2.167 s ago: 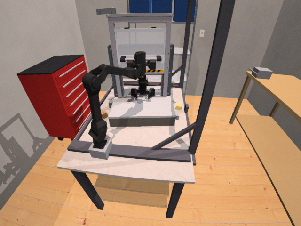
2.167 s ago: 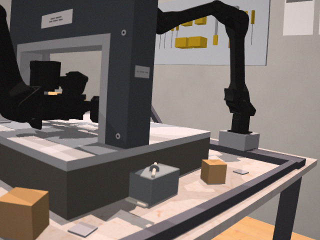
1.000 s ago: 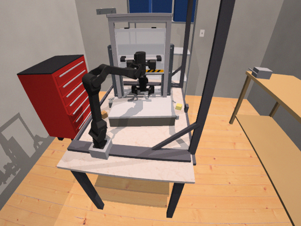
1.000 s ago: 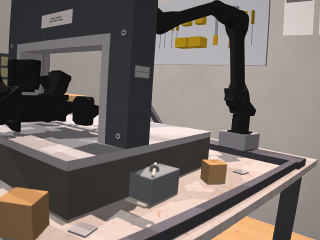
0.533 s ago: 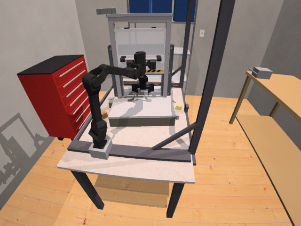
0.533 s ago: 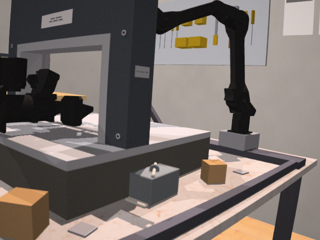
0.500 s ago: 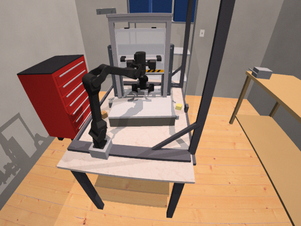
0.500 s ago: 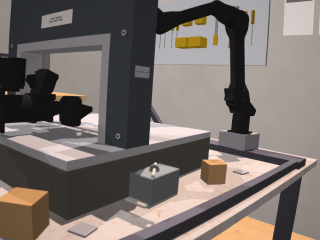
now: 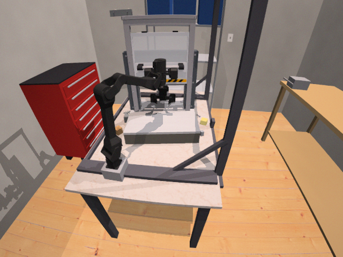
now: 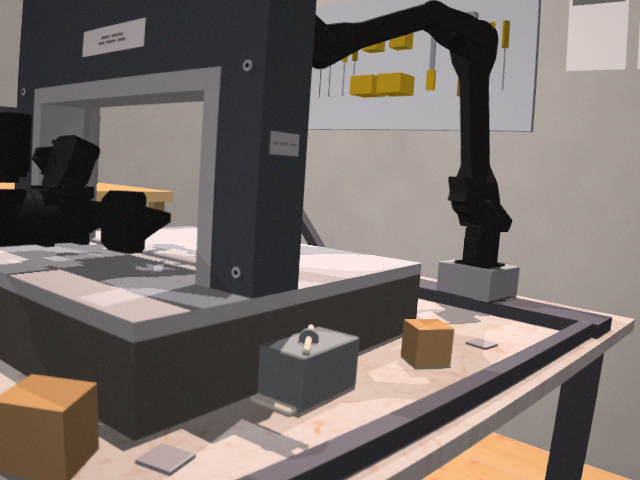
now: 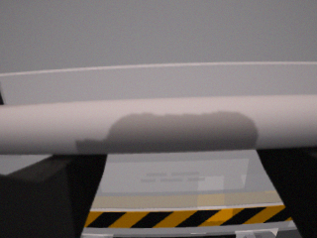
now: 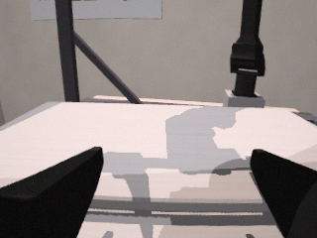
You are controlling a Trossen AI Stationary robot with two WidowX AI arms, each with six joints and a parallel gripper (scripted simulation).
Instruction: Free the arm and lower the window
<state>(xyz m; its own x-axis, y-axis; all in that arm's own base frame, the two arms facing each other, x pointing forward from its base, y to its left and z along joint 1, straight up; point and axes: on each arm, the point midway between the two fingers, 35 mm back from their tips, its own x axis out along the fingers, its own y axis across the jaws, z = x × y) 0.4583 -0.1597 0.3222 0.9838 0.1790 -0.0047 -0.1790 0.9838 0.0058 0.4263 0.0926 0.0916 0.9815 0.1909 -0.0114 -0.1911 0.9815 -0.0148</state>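
The window sash lies 1 cm ahead of my left hand, 4 cm to the right of it and 6 cm above it. From my left hand the other things lie so: brown cube (28 cm ahead, 15 cm to the left, 37 cm below); then yellow cube (29 cm behind, 8 cm to the right, 37 cm below).
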